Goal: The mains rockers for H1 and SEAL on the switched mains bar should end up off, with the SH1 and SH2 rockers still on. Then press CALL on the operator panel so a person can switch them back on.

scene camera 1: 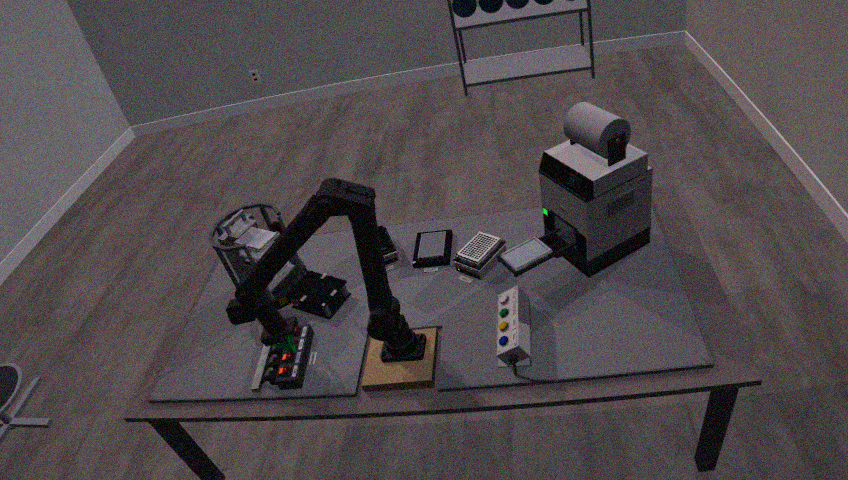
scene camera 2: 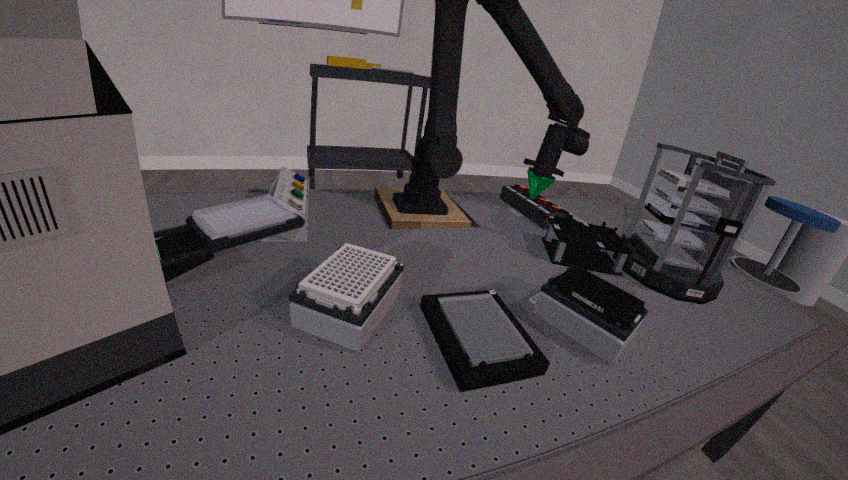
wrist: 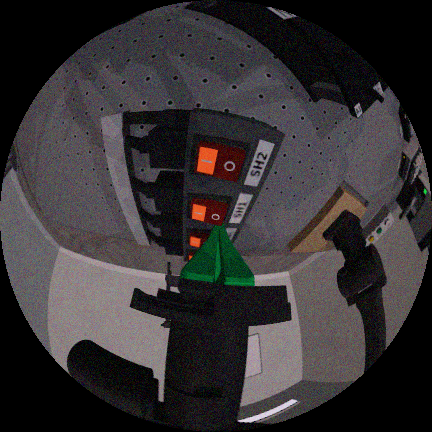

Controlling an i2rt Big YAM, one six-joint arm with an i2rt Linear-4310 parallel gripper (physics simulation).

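Frame: origin at the arm's base, x ahead, y left, z up, level; millimetres.
Seen in the pictures: gripper, fingertip midpoint: [scene camera 1: 294,351] [scene camera 2: 531,199] [wrist: 217,223]; arm's base at its link origin: [scene camera 1: 404,349] [scene camera 2: 419,206] [wrist: 341,224].
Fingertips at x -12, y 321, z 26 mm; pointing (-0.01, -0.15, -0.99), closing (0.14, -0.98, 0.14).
Note:
Offsets run from my fingertips to a thing's top centre.
The switched mains bar [scene camera 1: 305,358] [scene camera 2: 518,206] [wrist: 207,121] lies at the left of the table in scene camera 1. In the wrist view the SH2 rocker {dx +72, dy +22, dz +13 mm} [wrist: 220,162] and SH1 rocker {dx +23, dy +17, dz +13 mm} [wrist: 209,210] are lit orange on their I sides. A third rocker {dx -27, dy +12, dz +13 mm} [wrist: 196,241] is also lit, with its label partly hidden; a fourth lit patch barely shows beyond it. I cannot read H1 or SEAL. My gripper [scene camera 1: 289,344] [scene camera 2: 533,195] [wrist: 217,223] is shut and empty, green fingertips pointing down at the bar; contact is unclear. The operator panel {dx +54, dy -626, dz +44 mm} [scene camera 1: 520,333] has white, green, yellow and blue buttons; CALL is unreadable.
A black angled holder {dx +245, dy -7, dz +36 mm} [scene camera 1: 321,294] [scene camera 2: 586,246] and a round plate carousel {dx +333, dy +191, dz +252 mm} [scene camera 2: 690,220] stand close to the bar. Three plate stations, one with a white plate {dx +369, dy -523, dz +29 mm} [scene camera 1: 480,246] [scene camera 2: 348,273], are near the table's far edge. A large instrument {dx +417, dy -891, dz +416 mm} [scene camera 1: 601,208] stands at the right.

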